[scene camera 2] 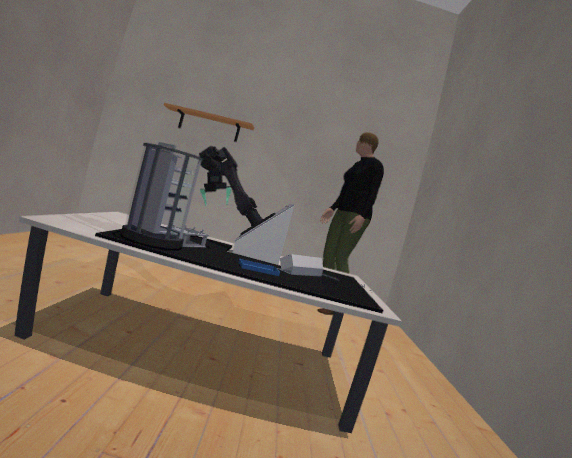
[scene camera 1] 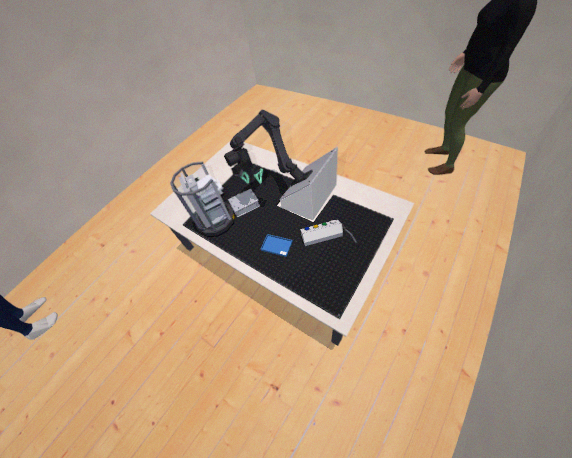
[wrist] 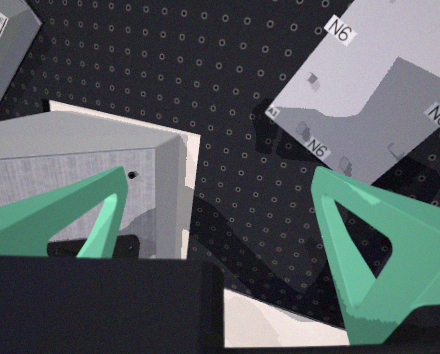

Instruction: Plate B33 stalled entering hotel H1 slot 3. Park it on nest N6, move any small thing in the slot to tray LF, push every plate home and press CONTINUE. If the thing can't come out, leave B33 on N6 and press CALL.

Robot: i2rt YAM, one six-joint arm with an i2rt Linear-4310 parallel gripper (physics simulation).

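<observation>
My gripper is open and empty, with green fingers wide apart, above the mat between the hotel side and the arm's stand. Nest N6 is a light grey block beside the hotel; its visible top bears small pegs and no plate. The round hotel carousel stands at the left of the table, with levels stacked inside; slot 3, plate B33 and any small thing cannot be told apart. A blue tray lies on the mat; its lettering is unreadable. A white button box has coloured buttons.
The arm's grey wedge stand rises near the table's back edge. A cable runs from the button box. A person in black stands behind the table. Another person's legs show at the far left.
</observation>
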